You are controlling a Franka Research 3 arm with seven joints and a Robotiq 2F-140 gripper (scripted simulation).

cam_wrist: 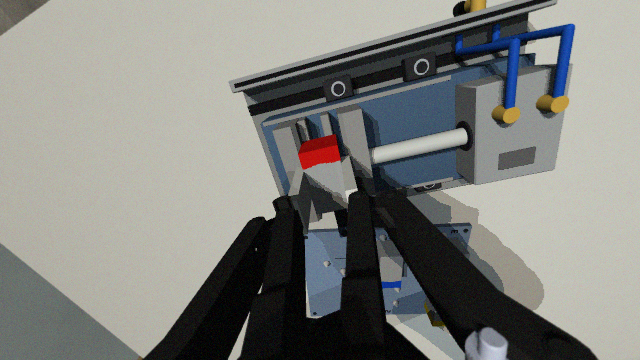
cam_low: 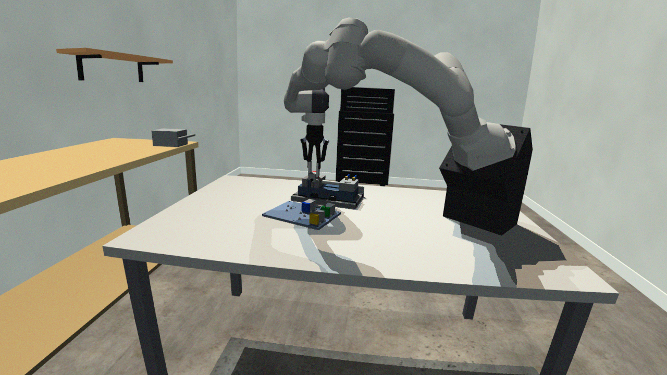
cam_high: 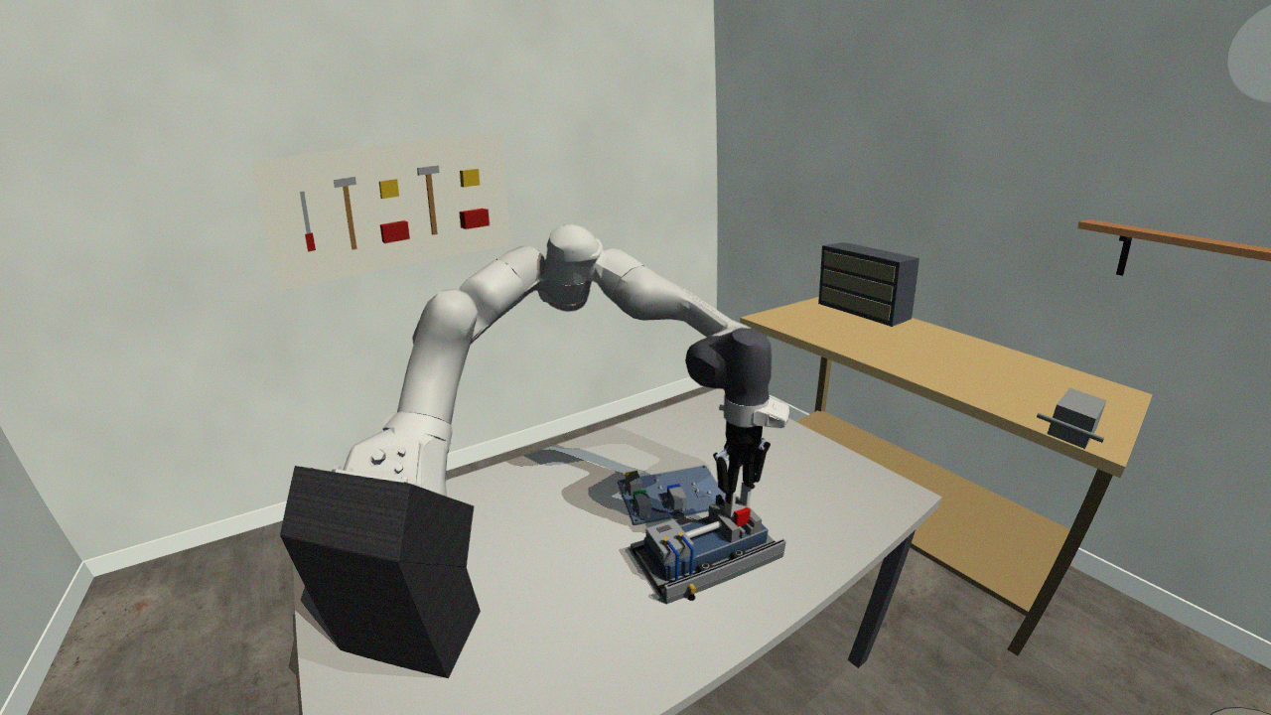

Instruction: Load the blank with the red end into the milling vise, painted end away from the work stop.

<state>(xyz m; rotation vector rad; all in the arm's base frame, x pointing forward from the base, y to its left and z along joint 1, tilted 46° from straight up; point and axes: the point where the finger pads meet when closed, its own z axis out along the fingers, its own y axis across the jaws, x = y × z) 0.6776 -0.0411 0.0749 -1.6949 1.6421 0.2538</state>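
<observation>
My gripper is now 60 mm above the fixed jaw, 30 mm short of it and 10 mm to the right of it. Round my hand: vise: 90 mm below, 70 mm behind, 10 mm to the right; then moving jaw: 60 mm below, 30 mm behind; then white rod: 90 mm behind, 60 mm below, 10 mm to the right.
</observation>
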